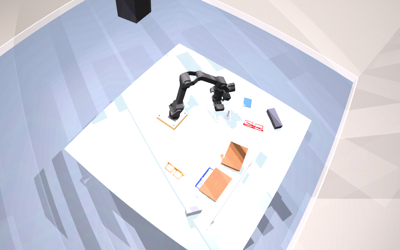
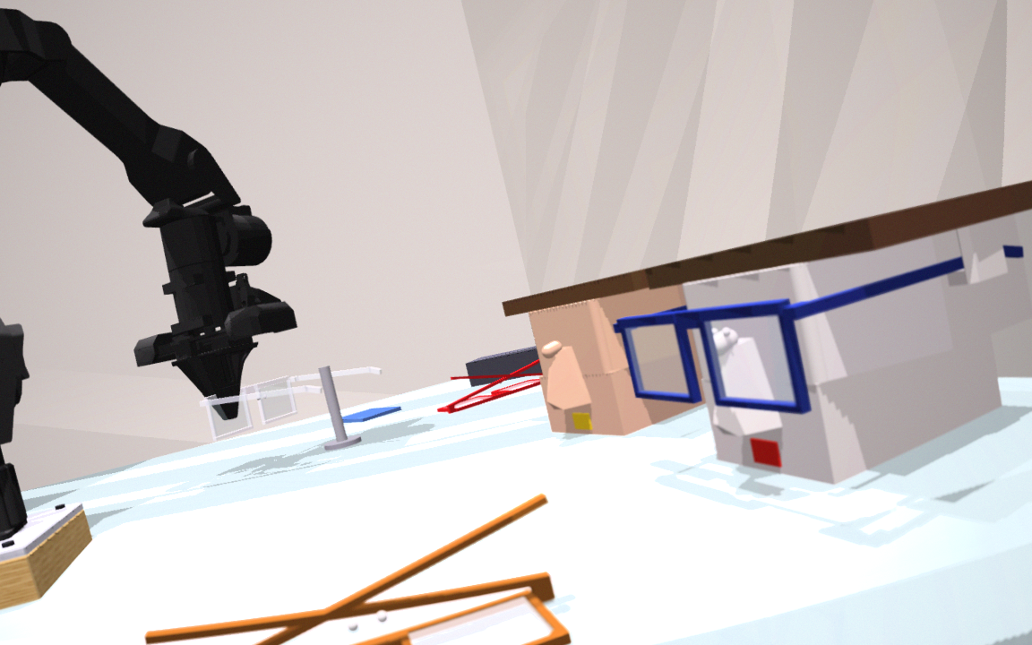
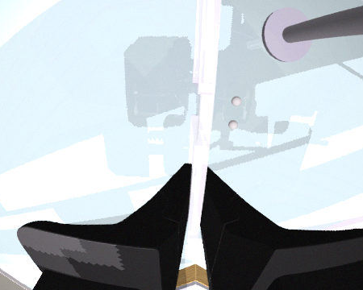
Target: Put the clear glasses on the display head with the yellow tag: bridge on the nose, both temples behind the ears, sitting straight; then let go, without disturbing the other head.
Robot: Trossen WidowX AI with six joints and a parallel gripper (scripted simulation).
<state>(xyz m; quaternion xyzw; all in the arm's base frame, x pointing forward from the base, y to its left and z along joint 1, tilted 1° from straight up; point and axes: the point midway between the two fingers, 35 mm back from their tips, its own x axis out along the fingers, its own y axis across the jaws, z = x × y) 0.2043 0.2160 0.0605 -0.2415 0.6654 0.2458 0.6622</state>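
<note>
My gripper tip is 26 cm short of the tan display head and 30 cm to the left of it. The rest, counted from my gripper tip: dark case 42 cm ahead, 18 cm to the left, 4 cm below; then white post 11 cm ahead, 3 cm below; then blue card 19 cm ahead, 20 cm to the left, 5 cm below.
</note>
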